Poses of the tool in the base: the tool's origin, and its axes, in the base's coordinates. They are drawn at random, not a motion.
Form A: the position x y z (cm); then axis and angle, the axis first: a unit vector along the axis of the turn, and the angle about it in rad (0 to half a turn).
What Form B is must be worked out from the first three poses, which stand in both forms.
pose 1, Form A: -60.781, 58.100, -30.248, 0.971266, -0.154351, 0.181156, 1.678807
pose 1, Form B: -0.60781, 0.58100, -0.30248, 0.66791, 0.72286, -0.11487, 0.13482
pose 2, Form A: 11.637, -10.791, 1.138, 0.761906, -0.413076, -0.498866, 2.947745
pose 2, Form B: 0.11637, -0.10791, 0.01138, 0.09677, 0.75833, -0.41114, -0.49652
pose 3, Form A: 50.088, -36.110, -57.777, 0.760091, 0.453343, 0.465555, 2.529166
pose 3, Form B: 0.50088, -0.36110, -0.57777, 0.30145, 0.72473, 0.43225, 0.44390
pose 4, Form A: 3.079, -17.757, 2.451, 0.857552, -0.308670, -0.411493, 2.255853
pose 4, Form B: 0.03079, -0.17757, 0.02451, 0.42853, 0.77482, -0.27889, -0.37179
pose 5, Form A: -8.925, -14.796, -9.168, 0.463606, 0.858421, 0.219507, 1.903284
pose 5, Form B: -0.08925, -0.14796, -0.09168, 0.58035, 0.37755, 0.69907, 0.17876
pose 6, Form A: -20.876, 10.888, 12.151, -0.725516, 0.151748, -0.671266, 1.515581
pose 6, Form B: -0.20876, 0.10888, 0.12151, 0.72636, -0.49866, 0.10430, -0.46137
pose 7, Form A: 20.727, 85.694, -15.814, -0.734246, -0.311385, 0.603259, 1.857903
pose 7, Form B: 0.20727, 0.85694, -0.15814, 0.59867, -0.58813, -0.24942, 0.48321
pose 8, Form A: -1.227, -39.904, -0.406, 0.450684, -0.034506, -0.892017, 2.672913
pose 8, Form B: -0.01227, -0.39904, -0.00406, 0.23220, 0.43837, -0.03356, -0.86764
